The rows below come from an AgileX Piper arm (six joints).
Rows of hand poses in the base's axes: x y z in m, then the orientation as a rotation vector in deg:
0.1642, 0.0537, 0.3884, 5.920, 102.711, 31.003
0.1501, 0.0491, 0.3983, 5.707, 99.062, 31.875
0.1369, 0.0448, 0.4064, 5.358, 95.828, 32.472
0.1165, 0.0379, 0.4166, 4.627, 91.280, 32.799
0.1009, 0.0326, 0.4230, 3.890, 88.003, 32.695
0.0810, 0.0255, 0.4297, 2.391, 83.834, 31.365
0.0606, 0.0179, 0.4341, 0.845, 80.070, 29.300
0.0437, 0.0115, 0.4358, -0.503, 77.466, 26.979
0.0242, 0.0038, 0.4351, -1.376, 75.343, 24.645
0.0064, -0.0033, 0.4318, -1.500, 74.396, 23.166
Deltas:
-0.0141, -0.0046, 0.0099, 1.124, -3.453, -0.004
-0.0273, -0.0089, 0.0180, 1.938, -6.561, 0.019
-0.0477, -0.0158, 0.0282, 2.633, -11.038, -0.047
-0.0633, -0.0211, 0.0346, 2.800, -14.349, -0.125
-0.0832, -0.0282, 0.0413, 1.879, -18.827, -0.505
-0.1036, -0.0358, 0.0457, 0.312, -23.007, -1.194
-0.1205, -0.0422, 0.0474, -1.586, -26.045, -1.986
-0.1400, -0.0499, 0.0467, -3.353, -28.501, -3.049
-0.1578, -0.0570, 0.0434, -4.322, -29.573, -3.972

